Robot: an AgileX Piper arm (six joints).
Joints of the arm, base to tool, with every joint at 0 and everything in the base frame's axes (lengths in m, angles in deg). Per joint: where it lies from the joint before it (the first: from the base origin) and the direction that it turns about. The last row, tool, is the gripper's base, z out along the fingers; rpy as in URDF.
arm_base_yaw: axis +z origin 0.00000 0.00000 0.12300
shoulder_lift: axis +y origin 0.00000 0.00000 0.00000
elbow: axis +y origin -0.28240 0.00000 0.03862
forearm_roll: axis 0.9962 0 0.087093 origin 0.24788 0.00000 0.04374
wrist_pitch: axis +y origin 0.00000 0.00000 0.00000
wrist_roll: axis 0.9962 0 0.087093 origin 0.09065 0.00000 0.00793
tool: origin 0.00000 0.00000 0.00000 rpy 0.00 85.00 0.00
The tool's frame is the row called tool.
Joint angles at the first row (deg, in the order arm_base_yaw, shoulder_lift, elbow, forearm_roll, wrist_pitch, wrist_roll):
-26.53 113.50 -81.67 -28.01 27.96 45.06
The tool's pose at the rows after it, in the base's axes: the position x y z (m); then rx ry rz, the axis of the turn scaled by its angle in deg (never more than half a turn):
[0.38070 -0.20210 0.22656 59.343 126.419 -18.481]
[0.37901 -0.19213 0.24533 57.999 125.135 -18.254]
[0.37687 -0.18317 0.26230 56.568 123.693 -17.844]
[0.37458 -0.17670 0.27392 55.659 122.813 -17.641]
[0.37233 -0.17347 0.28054 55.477 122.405 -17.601]
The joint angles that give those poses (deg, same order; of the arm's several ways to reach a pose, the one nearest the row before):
-25.17 110.44 -81.97 -27.98 29.45 45.07
-23.95 107.88 -82.08 -27.97 30.60 45.08
-22.89 105.54 -82.13 -28.00 31.21 45.08
-22.13 103.88 -82.15 -28.06 31.82 45.08
-21.78 102.88 -82.15 -28.00 32.45 45.08

